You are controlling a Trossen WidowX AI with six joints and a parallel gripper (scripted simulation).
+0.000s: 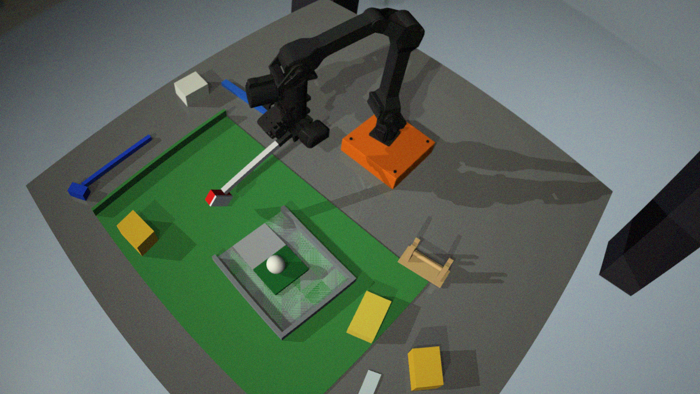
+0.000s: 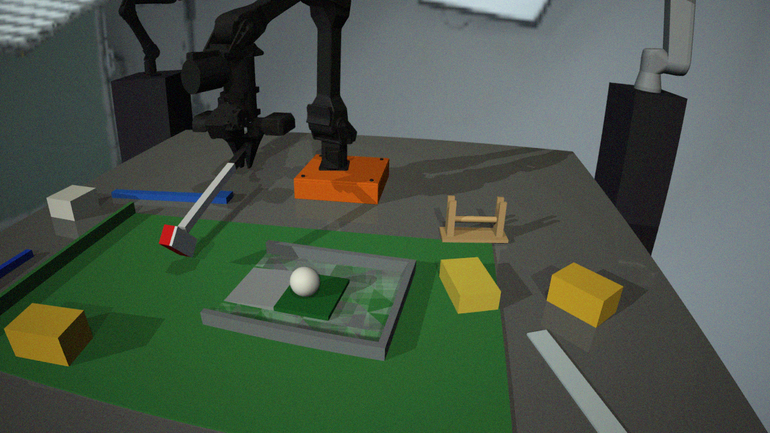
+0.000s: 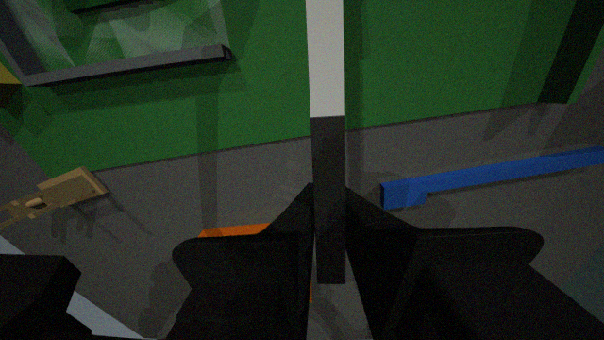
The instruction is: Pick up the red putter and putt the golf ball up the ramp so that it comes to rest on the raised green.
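Right now my gripper tip is 120 mm short of the red putter, 20 mm to the left of it and 10 mm above it. From my gripper tip the other things lie so: wooden stand 420 mm to the left, 80 mm below, 50 mm ahead; then white block 430 mm to the right, 90 mm below, 30 mm behind; then white golf ball 250 mm ahead, 140 mm to the left, 80 mm below.
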